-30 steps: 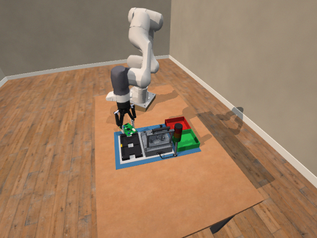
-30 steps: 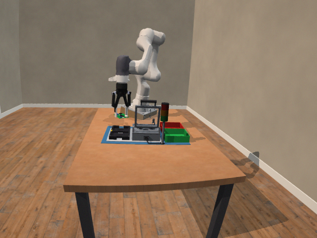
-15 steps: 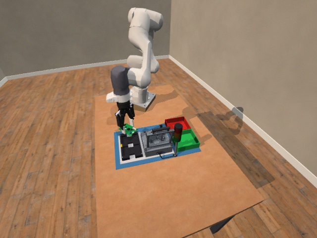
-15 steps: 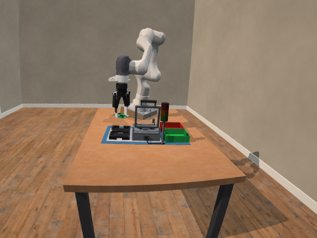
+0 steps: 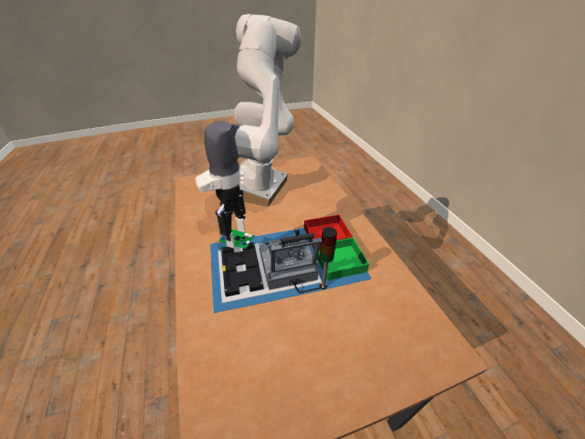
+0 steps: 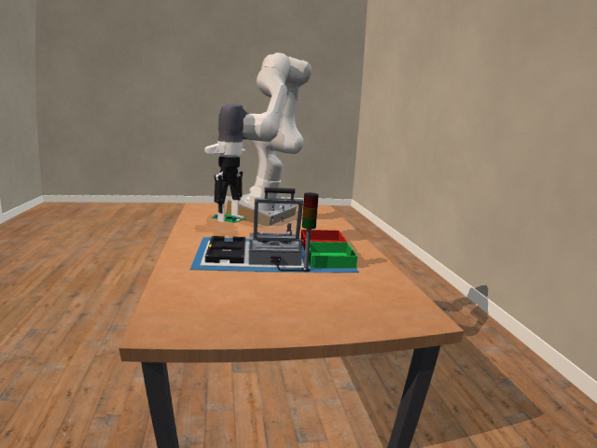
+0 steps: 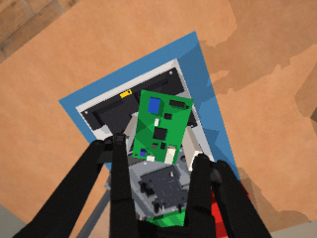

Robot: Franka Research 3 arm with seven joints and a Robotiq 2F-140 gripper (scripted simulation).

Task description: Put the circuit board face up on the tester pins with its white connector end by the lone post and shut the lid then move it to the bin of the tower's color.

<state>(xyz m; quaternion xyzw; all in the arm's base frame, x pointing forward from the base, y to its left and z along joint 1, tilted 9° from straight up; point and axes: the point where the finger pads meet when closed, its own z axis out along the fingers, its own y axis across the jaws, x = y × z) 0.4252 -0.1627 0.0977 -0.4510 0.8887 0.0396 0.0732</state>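
The green circuit board is 2 cm below my hand. Also, from my hand: tester lid 19 cm ahead, 17 cm to the left, 4 cm above; then red bin 37 cm to the left, 13 cm below, 4 cm behind; then dark plate 17 cm to the left, 7 cm below, 7 cm ahead.
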